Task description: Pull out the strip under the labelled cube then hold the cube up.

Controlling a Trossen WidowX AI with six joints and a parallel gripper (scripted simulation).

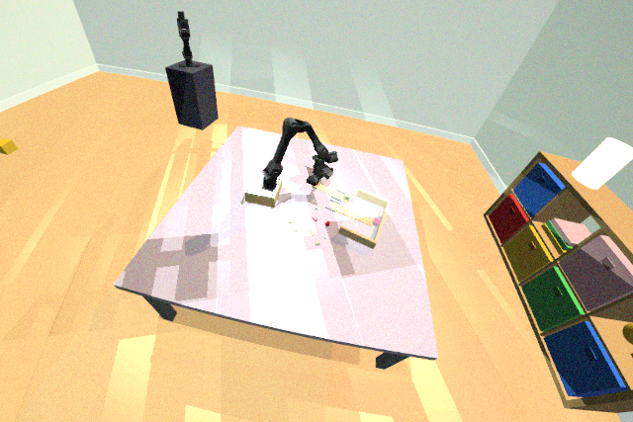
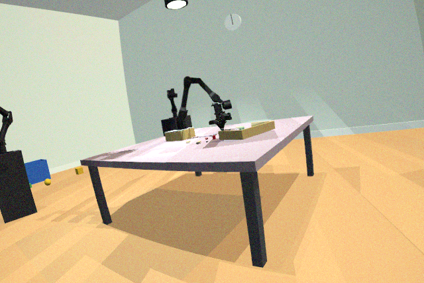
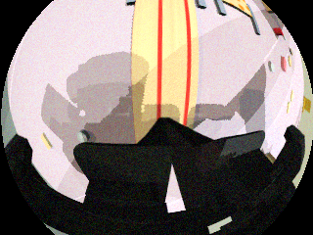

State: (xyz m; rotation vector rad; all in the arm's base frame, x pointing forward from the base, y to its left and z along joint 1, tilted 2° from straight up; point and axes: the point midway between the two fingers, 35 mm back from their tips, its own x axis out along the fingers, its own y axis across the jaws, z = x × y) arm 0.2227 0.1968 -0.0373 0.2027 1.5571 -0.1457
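Now: gripper tip 25 cm short of the orange-dotted strip and 15 cm to the left of it. Also, from my gripper tip: small red piece 13 cm ahead, 27 cm to the right, 1 cm above.
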